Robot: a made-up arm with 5 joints. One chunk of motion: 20 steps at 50 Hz.
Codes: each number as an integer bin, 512 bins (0 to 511) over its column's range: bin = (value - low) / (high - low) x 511, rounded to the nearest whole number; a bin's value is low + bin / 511 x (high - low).
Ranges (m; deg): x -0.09..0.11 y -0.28..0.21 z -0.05..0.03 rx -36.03..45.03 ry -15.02..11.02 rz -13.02..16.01
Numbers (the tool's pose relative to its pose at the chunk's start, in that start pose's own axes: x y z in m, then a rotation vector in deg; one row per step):
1: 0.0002 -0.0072 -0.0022 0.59 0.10 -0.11
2: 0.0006 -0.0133 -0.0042 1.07 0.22 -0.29
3: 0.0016 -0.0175 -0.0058 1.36 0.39 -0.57
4: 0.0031 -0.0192 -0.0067 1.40 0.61 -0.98
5: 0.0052 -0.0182 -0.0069 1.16 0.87 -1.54
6: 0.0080 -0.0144 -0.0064 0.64 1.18 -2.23
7: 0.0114 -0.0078 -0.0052 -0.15 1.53 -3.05
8: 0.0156 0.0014 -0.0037 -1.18 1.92 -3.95
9: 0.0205 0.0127 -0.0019 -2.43 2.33 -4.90
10: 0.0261 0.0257 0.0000 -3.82 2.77 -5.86
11: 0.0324 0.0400 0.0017 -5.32 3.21 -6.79
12: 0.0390 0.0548 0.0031 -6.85 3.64 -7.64
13: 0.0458 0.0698 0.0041 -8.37 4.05 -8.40
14: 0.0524 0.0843 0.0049 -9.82 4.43 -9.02
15: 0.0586 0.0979 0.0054 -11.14 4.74 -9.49
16: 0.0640 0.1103 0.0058 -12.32 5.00 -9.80
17: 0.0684 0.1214 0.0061 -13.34 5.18 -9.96
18: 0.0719 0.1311 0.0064 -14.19 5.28 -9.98
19: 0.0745 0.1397 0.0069 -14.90 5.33 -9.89
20: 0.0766 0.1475 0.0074 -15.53 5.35 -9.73
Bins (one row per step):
1: 230 284 305 231 297 227
2: 231 278 293 234 299 224
3: 234 274 282 236 302 219
4: 238 272 277 236 307 212
5: 243 273 275 234 312 202
6: 250 277 278 231 318 190
7: 259 284 286 226 325 175
8: 270 293 296 220 332 160
9: 282 305 307 212 340 143
10: 297 319 319 203 349 126
11: 313 334 330 194 358 110
12: 330 349 339 184 366 95
13: 347 365 346 174 374 81
14: 364 380 351 165 382 70
15: 380 394 354 157 388 62
16: 393 407 356 149 393 57
17: 405 419 358 143 396 54
18: 414 429 360 138 398 54
19: 420 438 363 133 399 55
20: 426 446 367 129 400 58

